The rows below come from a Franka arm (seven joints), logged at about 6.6 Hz.
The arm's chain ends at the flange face. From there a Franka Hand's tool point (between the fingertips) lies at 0.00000 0.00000 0.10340 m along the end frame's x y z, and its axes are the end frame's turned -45 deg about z.
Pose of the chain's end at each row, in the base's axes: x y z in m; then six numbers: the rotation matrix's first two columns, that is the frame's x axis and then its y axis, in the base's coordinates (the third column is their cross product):
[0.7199, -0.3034, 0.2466, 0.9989, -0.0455, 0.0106, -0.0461, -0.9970, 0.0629]
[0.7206, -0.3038, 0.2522, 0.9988, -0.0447, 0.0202, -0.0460, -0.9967, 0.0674]
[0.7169, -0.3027, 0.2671, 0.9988, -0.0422, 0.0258, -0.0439, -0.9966, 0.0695]
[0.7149, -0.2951, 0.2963, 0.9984, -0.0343, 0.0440, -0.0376, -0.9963, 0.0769]
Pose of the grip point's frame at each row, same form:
[0.7207, -0.3099, 0.1434, 0.7389, 0.6728, -0.0370, 0.6737, -0.7372, 0.0520]
[0.7224, -0.3109, 0.1491, 0.7388, 0.6732, -0.0334, 0.6737, -0.7364, 0.0619]
[0.7193, -0.3100, 0.1640, 0.7373, 0.6749, -0.0309, 0.6752, -0.7345, 0.0674]
[0.7192, -0.3032, 0.1933, 0.7326, 0.6802, -0.0233, 0.6794, -0.7287, 0.0855]

